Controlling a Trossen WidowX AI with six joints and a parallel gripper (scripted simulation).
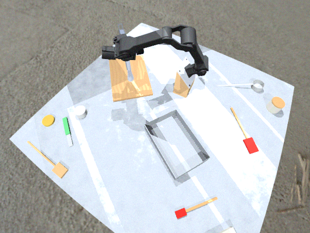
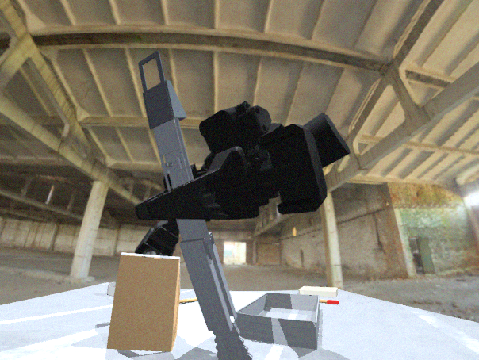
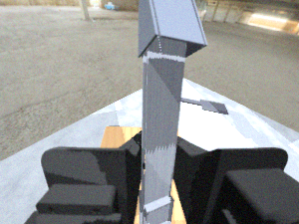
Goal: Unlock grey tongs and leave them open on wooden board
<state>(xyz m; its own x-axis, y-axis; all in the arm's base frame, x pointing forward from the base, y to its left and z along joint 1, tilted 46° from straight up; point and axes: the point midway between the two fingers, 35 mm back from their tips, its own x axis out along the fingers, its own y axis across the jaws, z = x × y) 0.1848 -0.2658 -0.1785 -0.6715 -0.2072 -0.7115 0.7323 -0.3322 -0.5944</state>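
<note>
The wooden board lies 21 cm below my gripper tip. Also, from my gripper tip: black spatula: 39 cm behind, 22 cm below, 10 cm to the right; then roasting tin: 50 cm to the left, 21 cm ahead, 19 cm below; then white puck: 38 cm ahead, 20 cm below, 3 cm to the right.
</note>
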